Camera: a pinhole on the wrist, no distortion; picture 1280 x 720 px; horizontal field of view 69.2 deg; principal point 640.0 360.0 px. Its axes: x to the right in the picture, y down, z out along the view. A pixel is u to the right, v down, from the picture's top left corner.
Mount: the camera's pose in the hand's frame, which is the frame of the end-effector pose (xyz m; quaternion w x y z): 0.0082 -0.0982 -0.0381 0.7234 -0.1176 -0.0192 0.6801
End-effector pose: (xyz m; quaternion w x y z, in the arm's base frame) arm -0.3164 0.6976 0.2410 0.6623 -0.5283 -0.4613 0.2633
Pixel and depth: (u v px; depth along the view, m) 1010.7 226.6 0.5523
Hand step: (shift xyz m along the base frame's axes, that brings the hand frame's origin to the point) -0.4047 0.2798 -0.1772
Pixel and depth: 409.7 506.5 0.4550
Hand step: -0.4475 0.0118 0.0874
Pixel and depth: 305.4 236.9 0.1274
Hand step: -0.1032 0.0031 0.1195
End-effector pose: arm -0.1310 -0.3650 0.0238 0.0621 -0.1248 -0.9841 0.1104
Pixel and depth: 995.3 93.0 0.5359
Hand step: -0.1033 0.0860 -0.5038
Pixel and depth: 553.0 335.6 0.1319
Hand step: -0.0215 -0.1088 -0.0694
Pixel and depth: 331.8 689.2 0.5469
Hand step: 0.1706 -0.3533 -0.4478
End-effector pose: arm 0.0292 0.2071 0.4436 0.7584 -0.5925 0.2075 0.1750
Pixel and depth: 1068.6 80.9 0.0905
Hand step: 0.0463 0.0380 0.0368
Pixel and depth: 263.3 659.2 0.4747
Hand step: -0.0551 0.3514 0.3927
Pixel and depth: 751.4 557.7 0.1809
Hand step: -0.0141 0.1108 0.0996
